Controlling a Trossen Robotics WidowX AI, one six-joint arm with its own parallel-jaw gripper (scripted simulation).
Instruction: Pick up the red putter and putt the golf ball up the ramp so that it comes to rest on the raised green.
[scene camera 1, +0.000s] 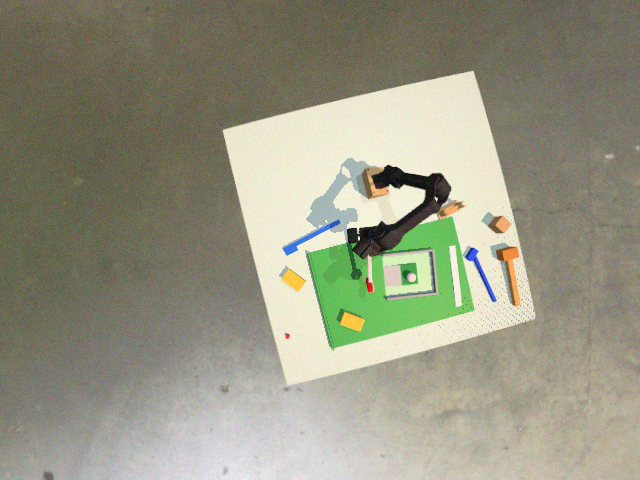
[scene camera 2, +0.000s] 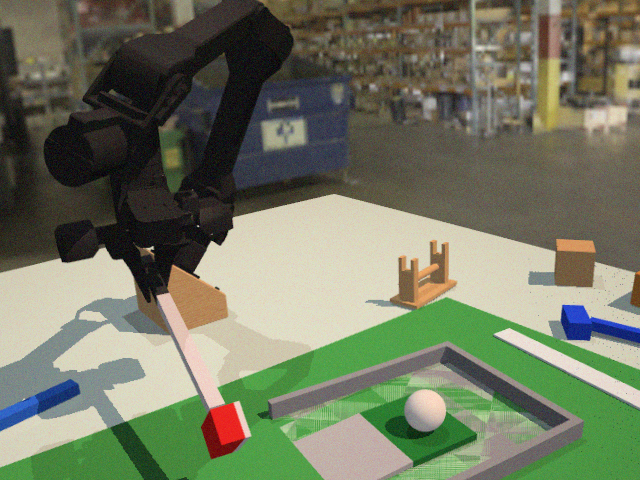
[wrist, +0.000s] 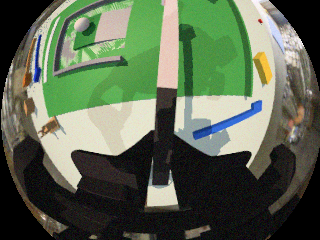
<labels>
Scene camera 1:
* grey frame: 397, 266
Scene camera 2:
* my gripper: 155, 300
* cube: 574, 265
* white golf ball: 425, 410
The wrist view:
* my gripper: 160, 134
</labels>
